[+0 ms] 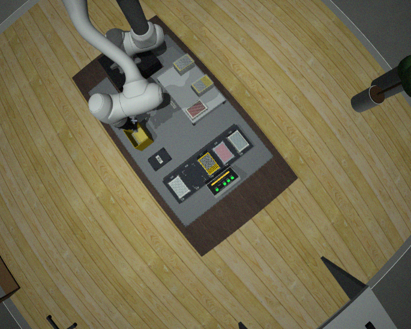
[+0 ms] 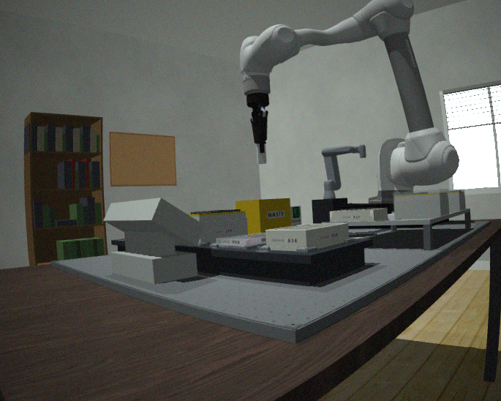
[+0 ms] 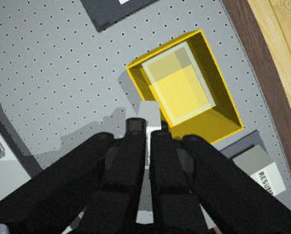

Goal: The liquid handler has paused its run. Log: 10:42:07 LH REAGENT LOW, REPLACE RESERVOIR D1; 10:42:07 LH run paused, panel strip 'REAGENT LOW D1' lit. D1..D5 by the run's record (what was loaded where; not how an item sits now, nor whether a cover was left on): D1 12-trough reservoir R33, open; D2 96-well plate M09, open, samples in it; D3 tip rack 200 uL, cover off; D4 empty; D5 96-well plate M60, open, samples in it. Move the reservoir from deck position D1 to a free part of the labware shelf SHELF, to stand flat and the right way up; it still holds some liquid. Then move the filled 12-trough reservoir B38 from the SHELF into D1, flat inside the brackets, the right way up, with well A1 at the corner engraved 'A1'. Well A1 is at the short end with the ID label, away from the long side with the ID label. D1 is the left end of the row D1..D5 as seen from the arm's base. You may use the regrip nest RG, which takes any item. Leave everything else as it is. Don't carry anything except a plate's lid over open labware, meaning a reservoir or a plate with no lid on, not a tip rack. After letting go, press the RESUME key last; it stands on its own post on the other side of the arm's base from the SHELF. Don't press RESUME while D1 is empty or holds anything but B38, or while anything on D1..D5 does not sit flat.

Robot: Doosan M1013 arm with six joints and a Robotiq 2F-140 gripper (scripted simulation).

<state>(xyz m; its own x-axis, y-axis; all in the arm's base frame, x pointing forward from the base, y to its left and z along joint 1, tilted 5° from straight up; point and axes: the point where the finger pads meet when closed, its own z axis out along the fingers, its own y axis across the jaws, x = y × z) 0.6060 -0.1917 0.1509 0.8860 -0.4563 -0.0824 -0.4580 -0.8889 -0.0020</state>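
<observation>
My gripper is now 250 mm past the resume post, 220 mm above it and 90 mm to the left of it. Round my hand: yellow waste bin (240 mm below, 40 mm to the right, 40 mm behind); RG nest (280 mm below, 170 mm ahead, 20 mm to the right); shelf label (280 mm to the left, 280 mm below, 110 mm behind).
</observation>
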